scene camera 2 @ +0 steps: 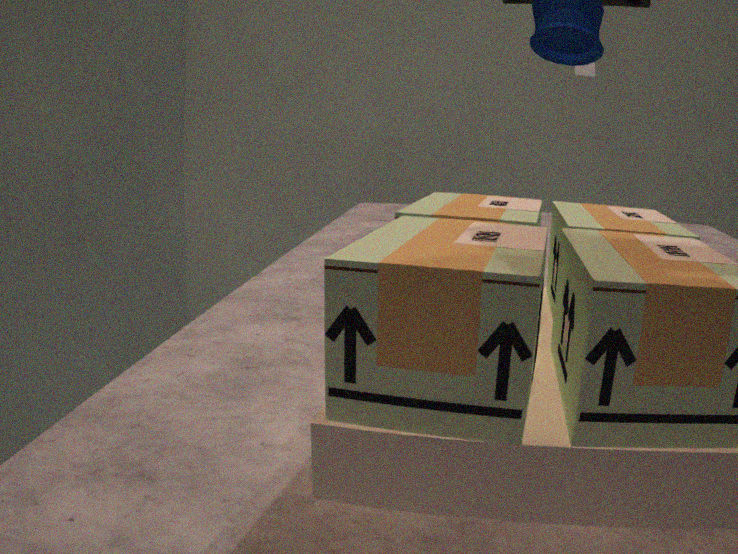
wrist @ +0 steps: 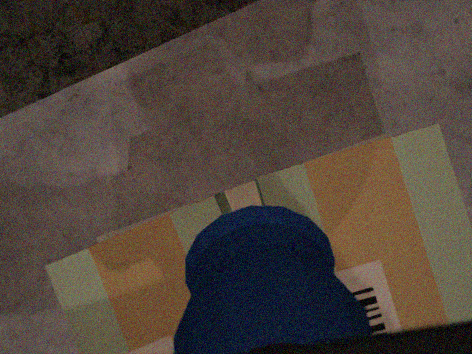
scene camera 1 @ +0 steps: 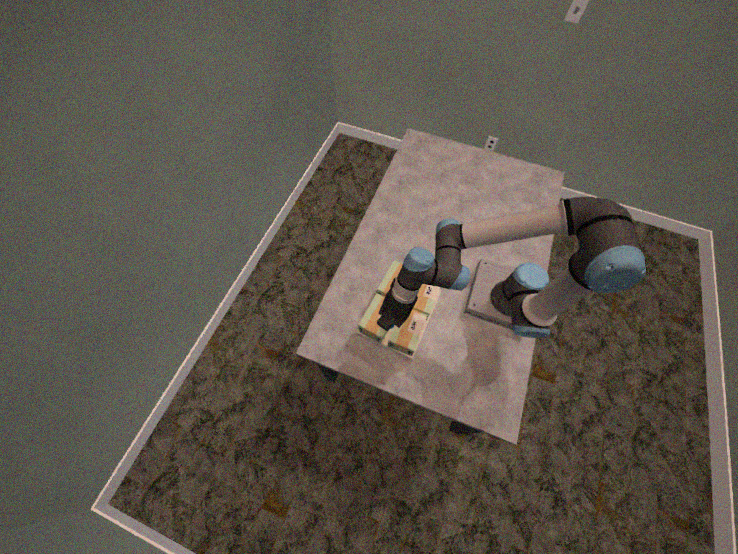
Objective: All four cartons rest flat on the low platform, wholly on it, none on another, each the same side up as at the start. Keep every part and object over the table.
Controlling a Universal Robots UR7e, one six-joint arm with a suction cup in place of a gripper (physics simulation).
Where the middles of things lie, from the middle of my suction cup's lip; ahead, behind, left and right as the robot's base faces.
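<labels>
Low platform (wrist: pixel 247 194): from my suction cup, 1 cm ahead, 13 cm to the right, 23 cm below.
</labels>
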